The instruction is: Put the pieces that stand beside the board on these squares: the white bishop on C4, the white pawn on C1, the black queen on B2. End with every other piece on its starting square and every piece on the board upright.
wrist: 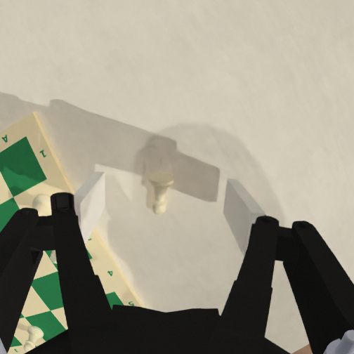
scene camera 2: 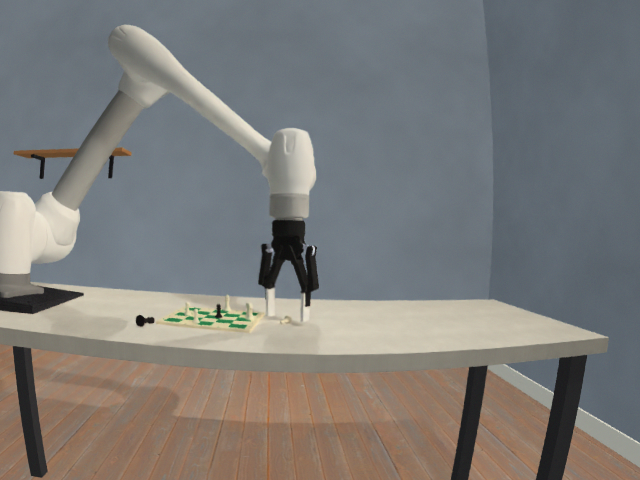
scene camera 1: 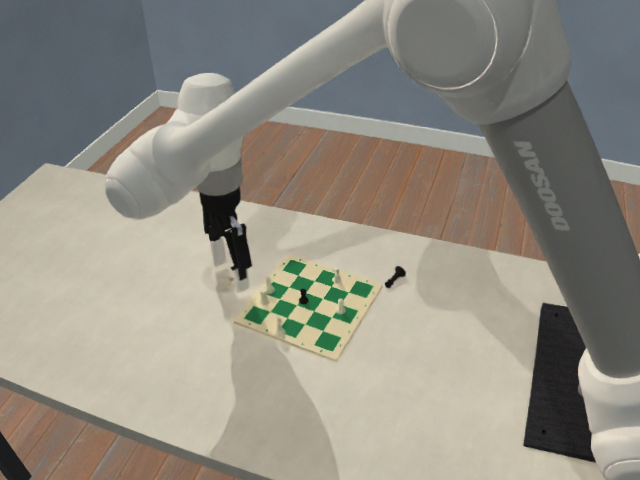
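Where they show: gripper, fingertip midpoint: [scene camera 2: 287, 318] [scene camera 1: 231, 276]; arm's base at its link origin: [scene camera 2: 3, 290].
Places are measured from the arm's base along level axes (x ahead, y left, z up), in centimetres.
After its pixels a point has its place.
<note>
A small white pawn [scene camera 1: 227, 280] @[x 79.5, y 10.7, z -1.6 cm] [scene camera 2: 285, 320] @[x 78.9, y 9.3, z -1.8 cm] [wrist: 160, 195] lies on its side on the table, off the board's row-1/A corner side. My gripper [scene camera 1: 231, 276] @[x 79.2, y 9.6, z -1.2 cm] [scene camera 2: 287, 313] @[x 79.2, y 9.6, z -1.2 cm] [wrist: 164, 192] is partly open and low over it, one finger on each side, holding nothing. The black queen [scene camera 1: 395, 276] @[x 49.1, y -5.2, z -1.1 cm] [scene camera 2: 144, 320] @[x 50.0, y -7.6, z -1.1 cm] lies on its side beyond the board's E5 corner. On the board [scene camera 1: 310, 348] @[x 55.8, y 18.6, z -2.0 cm] [scene camera 2: 258, 319] @[x 72.2, y 10.8, z -2.3 cm] [wrist: 42, 130] stand a black piece [scene camera 1: 303, 296] @[x 62.7, y 8.7, z -0.5 cm] [scene camera 2: 218, 311] @[x 63.0, y 8.1, z -0.5 cm] on C3 and several white pieces, all upright. I cannot tell which is the white bishop.
The left finger is close to the board's edge, near a white piece [wrist: 41, 202] on the A file. A white piece [scene camera 1: 279, 326] @[x 62.5, y 18.2, z 0.2 cm] stands by the row-1 edge, another [scene camera 1: 340, 306] @[x 55.1, y 7.9, z -0.5 cm] around E3. The black base plate [scene camera 1: 555, 382] @[x 13.1, y 7.7, z -1.1 cm] [scene camera 2: 38, 300] @[x 16.0, y -3.3, z -0.7 cm] lies beyond the queen.
</note>
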